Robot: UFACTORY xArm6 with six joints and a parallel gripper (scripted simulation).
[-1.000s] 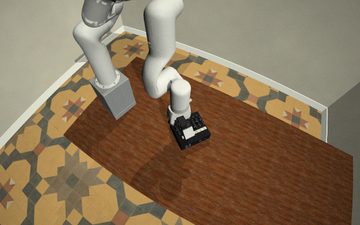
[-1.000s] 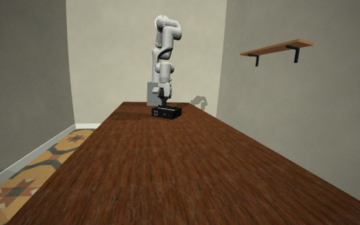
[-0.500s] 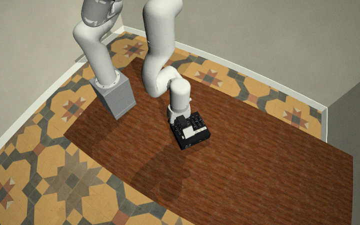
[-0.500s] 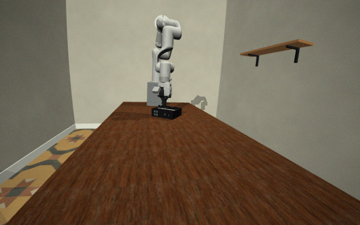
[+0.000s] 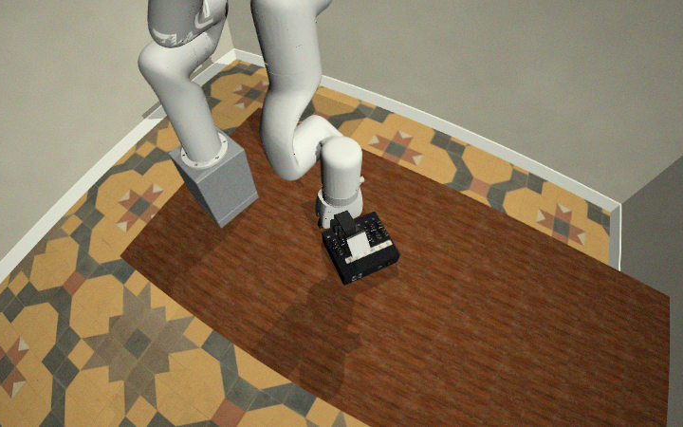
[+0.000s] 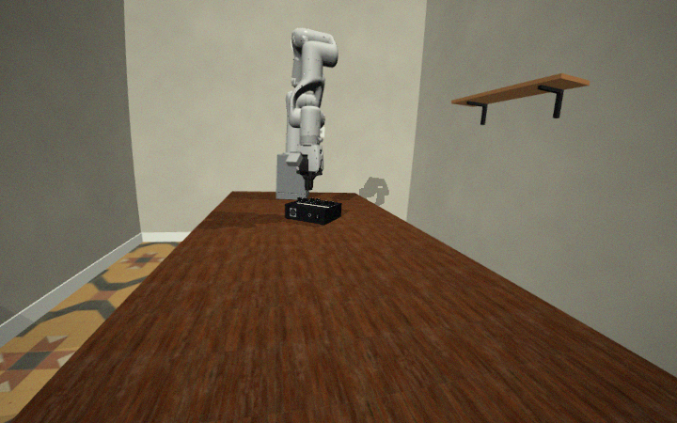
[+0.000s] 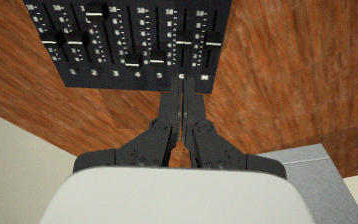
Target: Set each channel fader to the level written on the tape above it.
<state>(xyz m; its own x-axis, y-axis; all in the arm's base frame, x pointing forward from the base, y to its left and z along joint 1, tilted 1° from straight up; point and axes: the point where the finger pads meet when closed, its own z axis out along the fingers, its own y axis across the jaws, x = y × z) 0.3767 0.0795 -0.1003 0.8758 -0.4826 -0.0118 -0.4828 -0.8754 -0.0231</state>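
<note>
The channel 5 cap lies 2 cm ahead of my hand, 2 cm to the left of it and 5 cm below it. The rest, counted from my hand: master fader cap 1 cm ahead, 3 cm to the right, 5 cm below; channel 4 cap 3 cm ahead, 4 cm to the left, 5 cm below; channel 6 cap 2 cm ahead, 1 cm to the right, 5 cm below.
</note>
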